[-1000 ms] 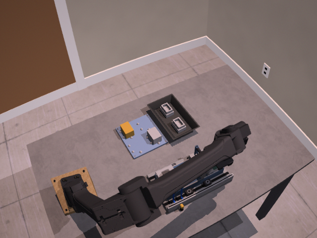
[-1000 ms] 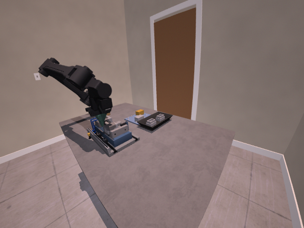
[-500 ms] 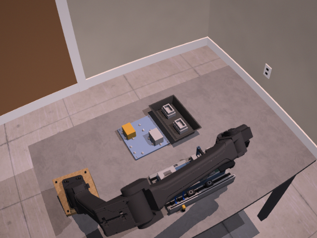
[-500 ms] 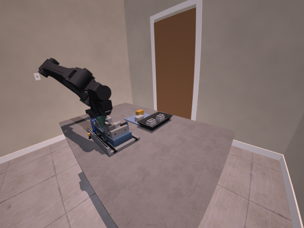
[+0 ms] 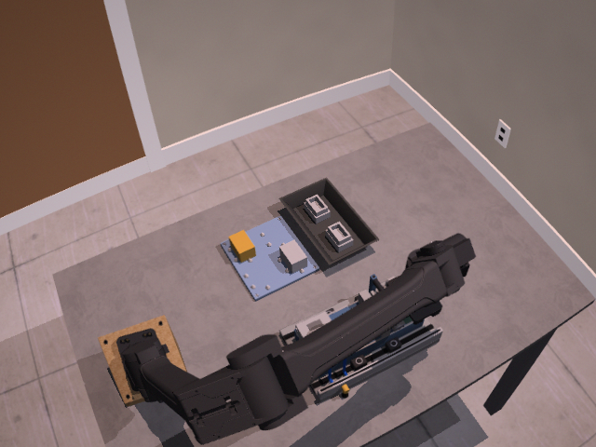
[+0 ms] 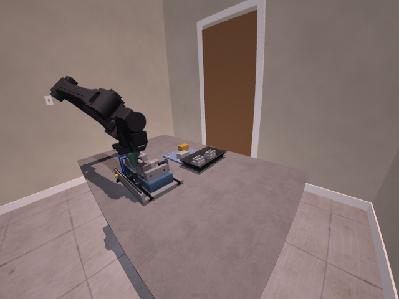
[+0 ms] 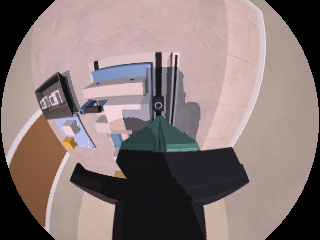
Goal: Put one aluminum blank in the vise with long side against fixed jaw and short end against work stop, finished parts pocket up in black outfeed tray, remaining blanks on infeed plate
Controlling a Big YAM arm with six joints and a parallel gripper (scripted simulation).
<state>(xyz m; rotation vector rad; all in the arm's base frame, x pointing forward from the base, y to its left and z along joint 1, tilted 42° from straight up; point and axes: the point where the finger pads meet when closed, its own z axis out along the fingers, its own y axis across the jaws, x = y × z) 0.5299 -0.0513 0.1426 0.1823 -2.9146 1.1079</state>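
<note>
The gray rail is 60 mm behind my hand, 30 mm to the right of it and 90 mm below it. The rest, counted from my hand: yellow brass blank: 240 mm behind, 380 mm to the left, 100 mm below; then blue vise: 70 mm behind, 60 mm to the left, 80 mm below.
</note>
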